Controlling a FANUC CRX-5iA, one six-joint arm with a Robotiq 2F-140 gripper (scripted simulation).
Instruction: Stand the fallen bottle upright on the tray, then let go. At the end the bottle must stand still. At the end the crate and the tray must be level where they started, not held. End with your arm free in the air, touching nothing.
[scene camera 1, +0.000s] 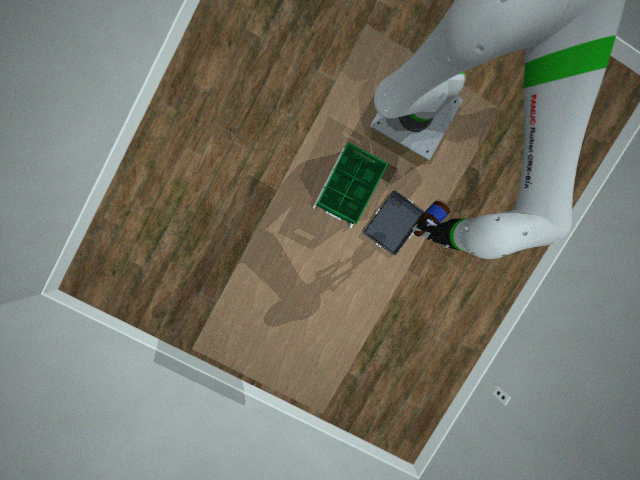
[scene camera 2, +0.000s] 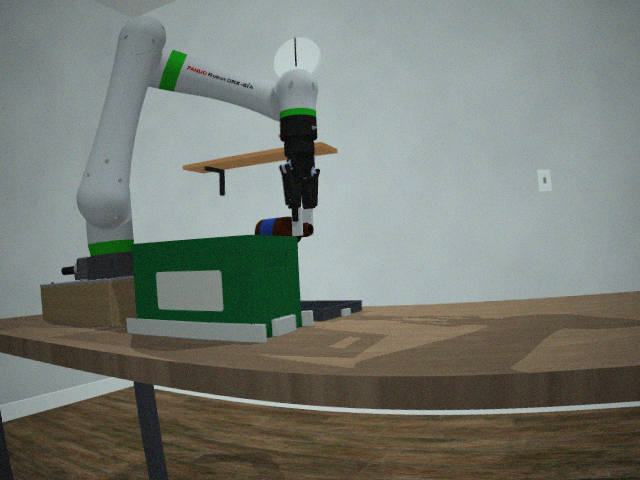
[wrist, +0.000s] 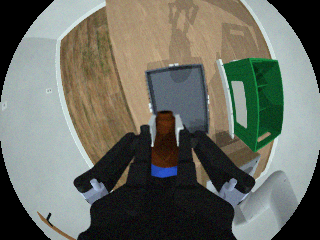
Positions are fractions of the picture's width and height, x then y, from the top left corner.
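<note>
The gripper (scene camera 2: 0.47, 0.49) (wrist: 0.52, 0.51) is visible, as is a bottle (scene camera 2: 0.44, 0.47) (wrist: 0.51, 0.67). A green crate (scene camera 1: 0.56, 0.37) (scene camera 2: 0.38, 0.58) (wrist: 0.84, 0.44) is present; so is a dark grey tray (wrist: 0.57, 0.37).
</note>
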